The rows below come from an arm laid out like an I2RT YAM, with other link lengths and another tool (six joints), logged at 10 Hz.
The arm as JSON. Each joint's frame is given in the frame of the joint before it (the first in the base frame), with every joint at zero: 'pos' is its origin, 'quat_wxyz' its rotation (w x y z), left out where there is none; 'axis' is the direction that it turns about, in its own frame. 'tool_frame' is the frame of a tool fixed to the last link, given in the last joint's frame.
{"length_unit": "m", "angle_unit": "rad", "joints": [
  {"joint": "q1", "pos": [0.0, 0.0, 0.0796], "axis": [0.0, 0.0, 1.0]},
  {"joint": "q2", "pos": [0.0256, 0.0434, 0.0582], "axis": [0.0, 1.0, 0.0]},
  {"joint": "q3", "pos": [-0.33, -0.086, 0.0], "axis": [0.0, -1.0, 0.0]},
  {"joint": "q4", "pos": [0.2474, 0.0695, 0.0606], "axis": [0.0, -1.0, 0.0]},
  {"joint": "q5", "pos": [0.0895, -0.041, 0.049], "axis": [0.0, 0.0, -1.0]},
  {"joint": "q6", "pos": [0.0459, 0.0, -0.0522], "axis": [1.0, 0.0, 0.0]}
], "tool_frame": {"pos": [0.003, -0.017, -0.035], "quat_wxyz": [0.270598, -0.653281, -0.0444, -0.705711]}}
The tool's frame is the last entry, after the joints.
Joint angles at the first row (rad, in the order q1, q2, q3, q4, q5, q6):
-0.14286, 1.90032, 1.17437, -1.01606, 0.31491, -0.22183
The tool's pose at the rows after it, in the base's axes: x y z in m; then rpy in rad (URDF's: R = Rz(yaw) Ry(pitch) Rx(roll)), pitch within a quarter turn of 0, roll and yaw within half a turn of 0:
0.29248 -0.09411 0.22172 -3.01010 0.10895 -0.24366
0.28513 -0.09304 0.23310 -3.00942 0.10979 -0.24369
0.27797 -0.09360 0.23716 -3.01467 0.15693 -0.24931
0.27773 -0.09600 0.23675 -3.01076 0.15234 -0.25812
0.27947 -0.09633 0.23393 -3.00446 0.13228 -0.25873
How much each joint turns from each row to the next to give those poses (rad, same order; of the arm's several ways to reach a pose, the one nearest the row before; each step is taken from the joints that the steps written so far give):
0.00227, -0.02708, 0.01834, -0.01680, -0.00381, -0.00039
0.00000, -0.03472, 0.00035, -0.03584, -0.00077, -0.00001
-0.00531, -0.00458, -0.00002, -0.05188, 0.00038, -0.00035
-0.00880, 0.00002, 0.00003, 0.00497, -0.00343, -0.00003
-0.00077, -0.00002, -0.00650, 0.02708, -0.00419, 0.00001

